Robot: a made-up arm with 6 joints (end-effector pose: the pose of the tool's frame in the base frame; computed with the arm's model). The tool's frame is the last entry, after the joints.
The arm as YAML. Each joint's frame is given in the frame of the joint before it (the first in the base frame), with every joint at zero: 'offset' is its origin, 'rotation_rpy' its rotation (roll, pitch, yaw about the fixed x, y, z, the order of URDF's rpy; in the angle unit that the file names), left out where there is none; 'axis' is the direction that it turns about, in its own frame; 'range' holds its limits. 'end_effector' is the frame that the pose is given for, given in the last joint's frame.
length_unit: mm
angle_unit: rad
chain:
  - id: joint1
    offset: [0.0, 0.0, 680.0]
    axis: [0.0, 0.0, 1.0]
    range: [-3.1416, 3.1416]
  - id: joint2
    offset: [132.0, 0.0, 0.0]
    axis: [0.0, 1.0, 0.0]
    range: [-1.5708, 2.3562]
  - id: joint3
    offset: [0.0, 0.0, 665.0]
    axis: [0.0, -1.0, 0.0]
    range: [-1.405, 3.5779]
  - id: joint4
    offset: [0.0, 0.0, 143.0]
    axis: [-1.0, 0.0, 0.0]
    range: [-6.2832, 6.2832]
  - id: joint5
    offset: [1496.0, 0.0, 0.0]
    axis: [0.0, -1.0, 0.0]
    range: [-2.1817, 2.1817]
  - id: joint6
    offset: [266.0, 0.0, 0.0]
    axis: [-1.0, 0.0, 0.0]
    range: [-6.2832, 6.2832]
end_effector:
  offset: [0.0, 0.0, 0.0]
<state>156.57 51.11 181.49 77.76 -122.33 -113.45</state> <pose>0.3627 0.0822 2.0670 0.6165 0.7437 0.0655 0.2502</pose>
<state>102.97 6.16 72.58 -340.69 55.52 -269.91</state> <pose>-0.1922 0.5112 2.9902 0.1834 -0.7294 -0.2148 0.6230</pose>
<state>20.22 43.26 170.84 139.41 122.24 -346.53</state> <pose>-0.2533 0.0627 2.2544 0.8444 0.4323 0.1294 0.2888</pose>
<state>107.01 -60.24 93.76 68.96 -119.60 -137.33</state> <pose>0.7032 -1.5607 1.5544 -0.8870 -0.4429 0.0275 0.1274</pose>
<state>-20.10 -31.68 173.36 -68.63 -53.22 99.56</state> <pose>-1.5182 0.7669 0.4861 0.5259 0.7713 0.2995 0.1971</pose>
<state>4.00 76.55 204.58 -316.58 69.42 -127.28</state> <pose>-0.4664 0.1390 1.8872 -0.2494 -0.5790 0.7499 0.2004</pose>
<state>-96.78 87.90 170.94 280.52 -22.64 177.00</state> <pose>-0.0044 -0.8899 2.4481 0.8228 -0.1442 0.5496 0.0112</pose>
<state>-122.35 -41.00 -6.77 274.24 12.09 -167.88</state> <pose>-0.6167 -0.8699 2.2914 -0.4442 0.6007 -0.6643 0.0227</pose>
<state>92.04 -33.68 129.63 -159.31 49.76 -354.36</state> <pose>0.1365 -1.8172 1.7573 -0.5285 -0.2417 -0.5472 0.6024</pose>
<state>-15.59 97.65 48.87 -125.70 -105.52 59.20</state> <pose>1.9342 -0.3236 -0.2875 0.6490 0.0908 0.5175 0.5502</pose>
